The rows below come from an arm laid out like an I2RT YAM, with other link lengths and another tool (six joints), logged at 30 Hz.
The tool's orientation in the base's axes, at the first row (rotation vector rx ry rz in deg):
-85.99, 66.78, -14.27
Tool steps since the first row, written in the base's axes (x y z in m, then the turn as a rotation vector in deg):
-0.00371, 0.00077, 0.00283, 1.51, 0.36, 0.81
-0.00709, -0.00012, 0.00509, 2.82, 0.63, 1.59
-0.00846, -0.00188, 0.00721, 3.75, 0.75, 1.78
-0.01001, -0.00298, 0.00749, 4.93, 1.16, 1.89
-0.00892, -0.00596, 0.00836, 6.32, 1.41, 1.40
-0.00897, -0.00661, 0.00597, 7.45, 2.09, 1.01
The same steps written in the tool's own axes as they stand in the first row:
-0.00361, -0.00035, -0.00304, 0.10, -1.40, 1.04
-0.00555, -0.00065, -0.00671, 0.19, -2.69, 1.89
-0.00579, -0.00201, -0.00946, 0.46, -3.32, 2.57
-0.00583, -0.00162, -0.01134, 0.67, -3.95, 3.63
-0.00342, -0.00338, -0.01272, 1.37, -4.22, 4.92
-0.00190, -0.00144, -0.01241, 1.56, -4.36, 6.28

